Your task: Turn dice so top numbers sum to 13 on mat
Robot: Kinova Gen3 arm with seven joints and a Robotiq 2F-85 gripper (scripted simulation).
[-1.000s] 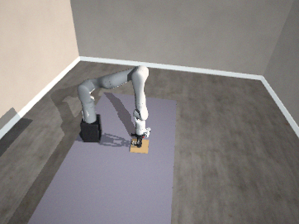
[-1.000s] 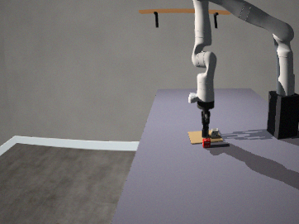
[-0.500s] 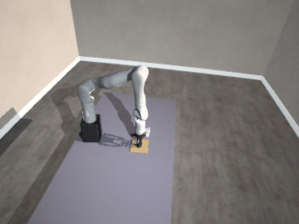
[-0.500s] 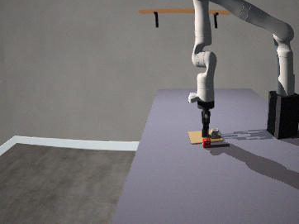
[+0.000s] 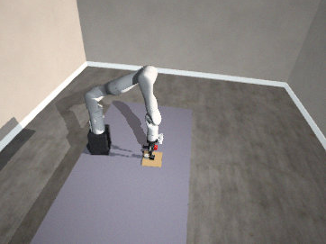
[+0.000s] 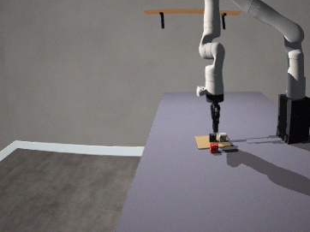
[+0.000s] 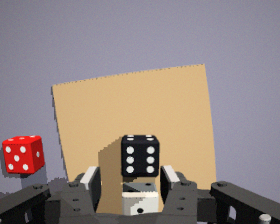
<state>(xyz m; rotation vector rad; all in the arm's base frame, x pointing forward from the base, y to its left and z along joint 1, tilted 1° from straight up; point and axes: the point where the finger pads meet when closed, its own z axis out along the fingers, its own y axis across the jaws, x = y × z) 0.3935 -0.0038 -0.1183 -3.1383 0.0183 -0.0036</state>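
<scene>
Now: the black die 5 cm below my hand, 1 cm to the right of it and 1 cm ahead of it. Round my hand: tan mat (7 cm below, 1 cm to the right, 1 cm ahead); then red die (10 cm to the left, 5 cm below, 1 cm ahead); then white die (5 cm below, 4 cm behind, 1 cm to the right).
</scene>
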